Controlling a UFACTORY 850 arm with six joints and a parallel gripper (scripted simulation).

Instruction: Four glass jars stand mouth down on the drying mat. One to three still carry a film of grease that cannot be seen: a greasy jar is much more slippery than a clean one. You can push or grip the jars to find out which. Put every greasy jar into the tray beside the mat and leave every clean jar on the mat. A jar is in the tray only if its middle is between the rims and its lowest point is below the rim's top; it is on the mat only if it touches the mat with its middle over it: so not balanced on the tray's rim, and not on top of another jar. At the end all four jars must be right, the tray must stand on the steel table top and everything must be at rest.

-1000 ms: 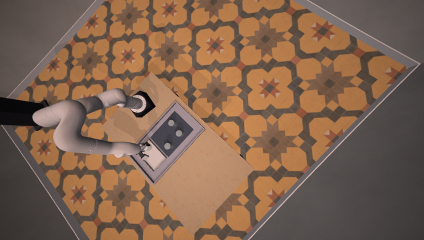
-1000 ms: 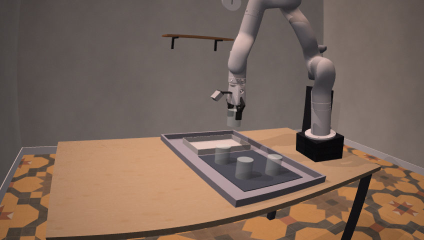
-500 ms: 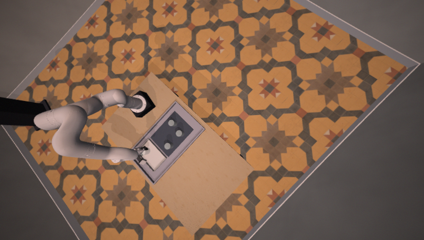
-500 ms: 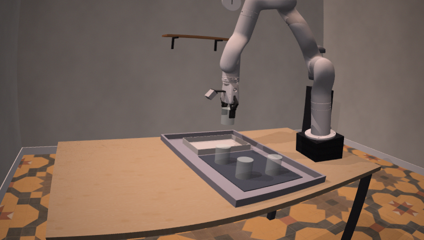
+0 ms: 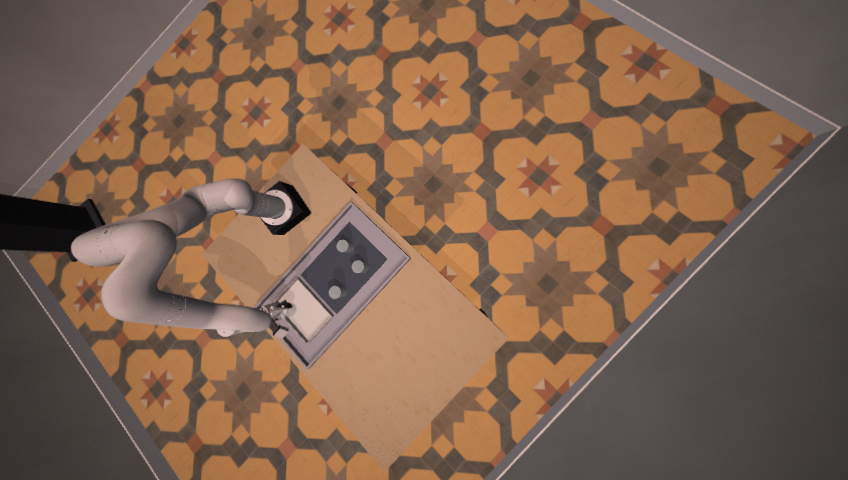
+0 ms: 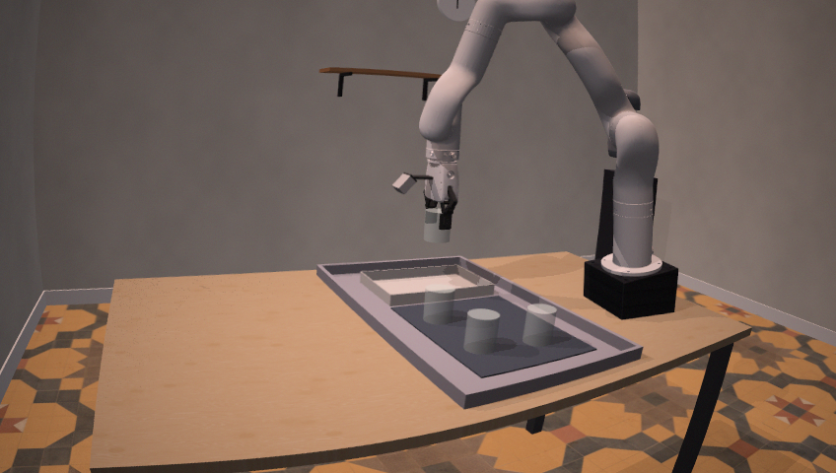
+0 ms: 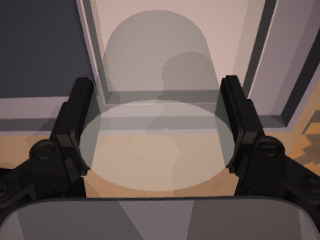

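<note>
Right now my hand is 18 cm above the pale tray, 2 cm to the left of it and 1 cm short of it. Round my hand: grey steel panel: 19 cm to the left, 19 cm below, 1 cm behind; drying mat: 29 cm to the left, 19 cm below, 4 cm behind.
</note>
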